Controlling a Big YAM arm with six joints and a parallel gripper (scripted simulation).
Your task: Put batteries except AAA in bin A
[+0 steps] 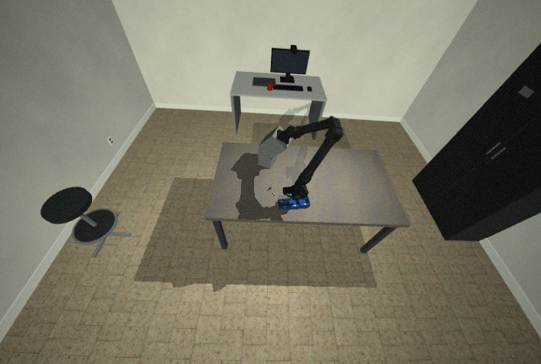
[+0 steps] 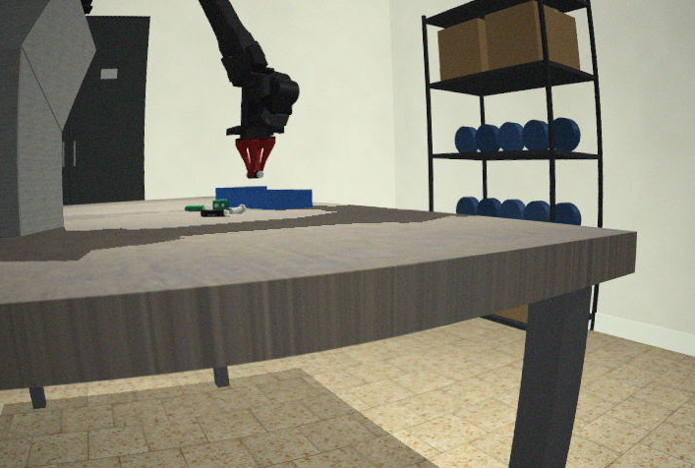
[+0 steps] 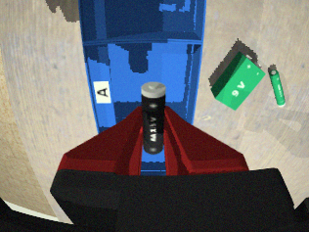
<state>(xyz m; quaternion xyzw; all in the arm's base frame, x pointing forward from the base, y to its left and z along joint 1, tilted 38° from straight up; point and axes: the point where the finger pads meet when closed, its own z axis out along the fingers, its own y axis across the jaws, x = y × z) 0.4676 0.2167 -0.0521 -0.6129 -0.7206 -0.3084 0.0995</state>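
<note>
Right now the blue tray is 1 cm ahead of my hand and 5 cm below it. The rest, counted from my hand: green 9 V battery: 8 cm behind, 3 cm to the right, 6 cm below; then white bolt: 7 cm behind, 16 cm to the right, 6 cm below; then thin green battery: 13 cm behind, 3 cm to the right, 6 cm below.
</note>
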